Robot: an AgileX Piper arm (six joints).
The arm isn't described. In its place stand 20 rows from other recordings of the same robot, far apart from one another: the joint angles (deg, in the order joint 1, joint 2, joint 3, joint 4, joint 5, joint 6), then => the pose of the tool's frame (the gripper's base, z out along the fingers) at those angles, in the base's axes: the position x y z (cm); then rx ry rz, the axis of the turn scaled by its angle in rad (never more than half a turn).
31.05, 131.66, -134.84, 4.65, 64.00, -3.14 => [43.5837, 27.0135, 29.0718, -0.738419, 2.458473, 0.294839]
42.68, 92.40, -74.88, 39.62, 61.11, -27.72 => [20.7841, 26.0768, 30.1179, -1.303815, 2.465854, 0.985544]
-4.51, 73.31, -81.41, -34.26, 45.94, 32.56 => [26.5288, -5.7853, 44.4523, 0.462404, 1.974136, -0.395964]
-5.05, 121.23, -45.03, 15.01, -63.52, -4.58 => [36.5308, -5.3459, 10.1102, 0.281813, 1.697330, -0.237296]
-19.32, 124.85, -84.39, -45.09, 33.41, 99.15 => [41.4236, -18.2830, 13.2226, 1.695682, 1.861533, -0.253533]
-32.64, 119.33, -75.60, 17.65, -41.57, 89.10 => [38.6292, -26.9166, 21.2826, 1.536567, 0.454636, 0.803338]
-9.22, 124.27, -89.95, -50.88, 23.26, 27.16 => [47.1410, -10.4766, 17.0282, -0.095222, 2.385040, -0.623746]
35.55, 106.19, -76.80, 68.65, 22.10, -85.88 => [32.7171, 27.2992, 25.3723, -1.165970, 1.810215, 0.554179]
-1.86, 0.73, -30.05, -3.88, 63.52, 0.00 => [-0.8024, -0.5254, 28.0486, 0.039343, 2.079756, -0.101293]
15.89, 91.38, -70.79, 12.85, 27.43, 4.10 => [34.3351, 10.7435, 29.7082, -0.059973, 2.339002, 0.394914]
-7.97, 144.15, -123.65, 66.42, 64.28, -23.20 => [53.3624, 0.1161, 16.9092, 0.224389, 2.368325, 1.317695]
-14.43, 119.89, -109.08, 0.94, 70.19, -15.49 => [43.4128, -11.0257, 25.6779, -0.021515, 2.900569, -0.069331]
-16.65, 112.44, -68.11, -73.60, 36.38, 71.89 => [36.6840, -16.3754, 16.9123, 0.653289, 2.338987, -0.856476]
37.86, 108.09, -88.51, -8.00, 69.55, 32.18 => [30.8966, 22.5147, 24.7870, -0.210365, 2.973078, -0.075327]
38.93, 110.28, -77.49, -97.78, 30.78, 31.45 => [36.9937, 23.9509, 24.6159, -1.375414, 1.471065, -0.846538]
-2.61, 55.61, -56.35, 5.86, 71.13, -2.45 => [15.7739, 0.1610, 34.2501, 0.019990, 2.706034, 0.114640]
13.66, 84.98, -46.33, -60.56, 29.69, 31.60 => [28.9311, 2.9917, 22.4789, -0.613919, 2.337153, -0.634412]
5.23, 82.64, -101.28, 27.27, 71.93, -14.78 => [27.4933, 6.4970, 46.9567, -0.434894, 2.295653, 0.529545]
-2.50, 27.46, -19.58, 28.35, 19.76, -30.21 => [10.3471, 1.0105, 26.5482, -0.120997, 1.919672, 0.087602]
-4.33, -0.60, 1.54, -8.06, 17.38, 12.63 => [5.3865, -0.7901, 17.7621, 0.175179, 1.791872, -0.030194]
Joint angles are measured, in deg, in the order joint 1, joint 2, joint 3, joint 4, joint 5, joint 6. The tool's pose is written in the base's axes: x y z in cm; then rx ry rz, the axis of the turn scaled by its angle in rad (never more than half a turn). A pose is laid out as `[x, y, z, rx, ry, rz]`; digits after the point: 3 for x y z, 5 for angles.
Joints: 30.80 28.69 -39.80 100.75 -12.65 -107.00
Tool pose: [8.901, 3.027, 40.419, -0.24439, 1.31813, 0.22206]
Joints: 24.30 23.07 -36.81 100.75 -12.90 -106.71
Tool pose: [7.286, 1.100, 39.546, -0.14814, 1.28628, 0.13598]
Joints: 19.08 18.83 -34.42 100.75 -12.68 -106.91
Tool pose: [5.991, -0.004, 38.718, -0.08623, 1.25845, 0.06253]
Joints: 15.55 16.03 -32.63 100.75 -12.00 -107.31
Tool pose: [5.157, -0.494, 38.031, -0.05747, 1.23956, 0.01293]
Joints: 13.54 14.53 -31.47 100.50 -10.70 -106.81
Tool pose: [4.744, -0.566, 37.585, -0.05037, 1.22742, 0.00047]
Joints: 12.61 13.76 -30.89 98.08 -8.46 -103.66
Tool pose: [4.484, -0.355, 37.465, -0.06284, 1.20799, 0.02059]
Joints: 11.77 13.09 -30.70 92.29 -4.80 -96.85
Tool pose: [4.125, 0.082, 37.583, -0.09433, 1.17748, 0.06161]
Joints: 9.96 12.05 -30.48 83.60 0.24 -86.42
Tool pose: [3.612, 0.673, 37.572, -0.13311, 1.15547, 0.11267]
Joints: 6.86 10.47 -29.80 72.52 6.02 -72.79
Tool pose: [3.107, 1.291, 37.028, -0.16244, 1.17019, 0.15894]
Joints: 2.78 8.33 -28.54 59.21 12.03 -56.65
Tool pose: [2.752, 1.765, 35.792, -0.16494, 1.23619, 0.18385]
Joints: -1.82 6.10 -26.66 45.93 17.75 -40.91
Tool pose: [2.717, 1.908, 33.939, -0.12282, 1.34594, 0.17487]
